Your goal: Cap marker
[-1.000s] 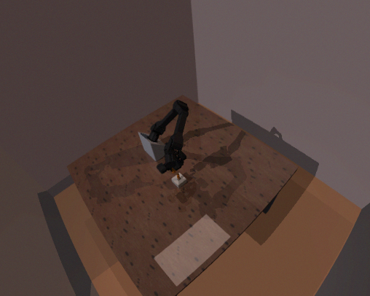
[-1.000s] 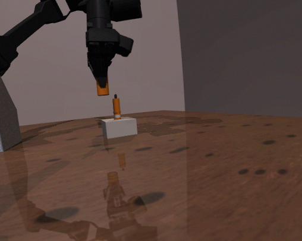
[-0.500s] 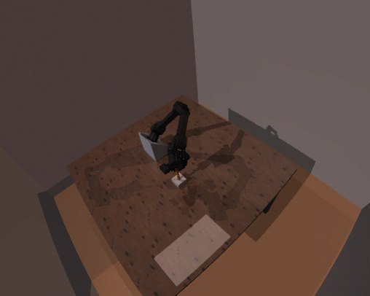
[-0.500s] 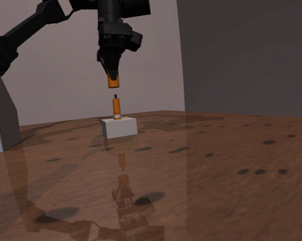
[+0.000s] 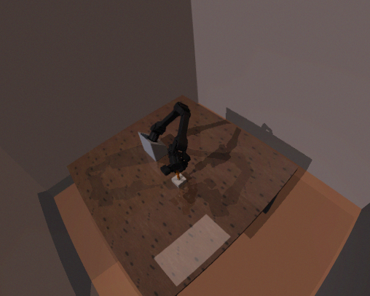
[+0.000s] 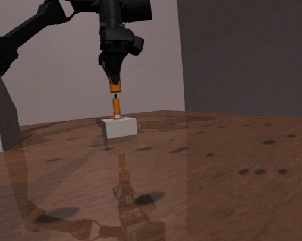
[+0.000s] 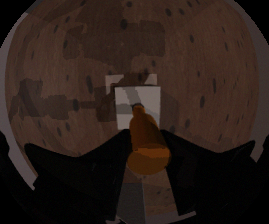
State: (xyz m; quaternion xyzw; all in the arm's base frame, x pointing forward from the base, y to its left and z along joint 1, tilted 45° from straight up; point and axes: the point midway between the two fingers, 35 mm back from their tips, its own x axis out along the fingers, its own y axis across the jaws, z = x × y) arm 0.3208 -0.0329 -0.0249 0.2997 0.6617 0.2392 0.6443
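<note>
The white holder block is 100 mm below my gripper tip. Also, from my gripper tip: orange cap (10 mm above).
</note>
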